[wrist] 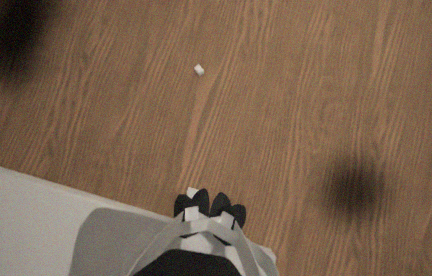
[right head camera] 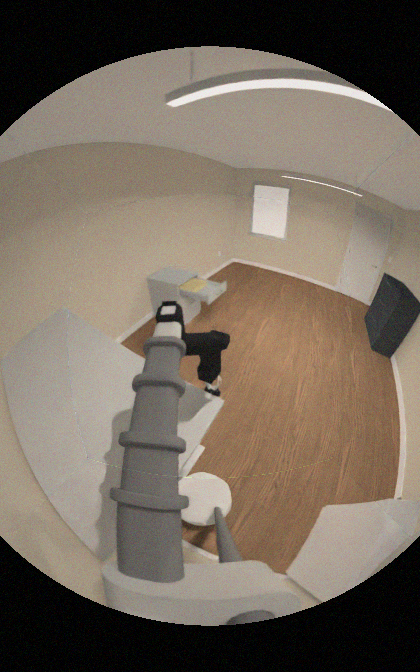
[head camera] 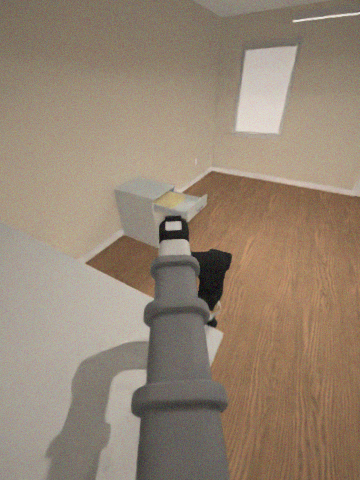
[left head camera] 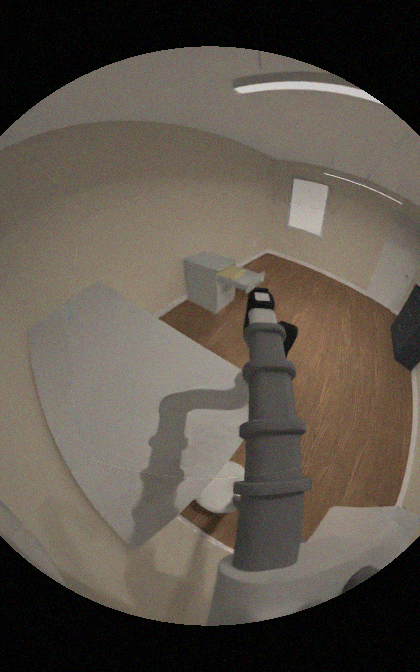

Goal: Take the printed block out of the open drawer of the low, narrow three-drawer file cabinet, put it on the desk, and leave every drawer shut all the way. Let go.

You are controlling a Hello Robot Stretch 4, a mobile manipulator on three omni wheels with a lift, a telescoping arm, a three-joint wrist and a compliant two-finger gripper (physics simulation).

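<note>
A small pale block (wrist: 199, 70) lies on the wooden floor beyond the desk edge in the wrist view; its print cannot be made out. My gripper (wrist: 211, 206) (right head camera: 212, 390) is shut with its fingertips together and no block between them, above the floor just off the edge of the desk (head camera: 50, 300) (left head camera: 110, 360) (wrist: 35, 215). The low grey file cabinet (head camera: 137, 215) (left head camera: 202, 287) (right head camera: 162, 287) stands against the wall past the desk. Its top drawer (head camera: 197, 202) (left head camera: 250, 280) (right head camera: 216, 287) is open, with a flat yellow thing (head camera: 170, 200) (right head camera: 193, 285) inside. The lower drawers are partly hidden.
A round white stool seat (left head camera: 220, 492) (right head camera: 207, 500) stands by the near end of the desk. A dark cabinet (left head camera: 407, 330) (right head camera: 392, 315) stands at the right wall near a door (right head camera: 367, 255). The arm stretches along over the desk's edge.
</note>
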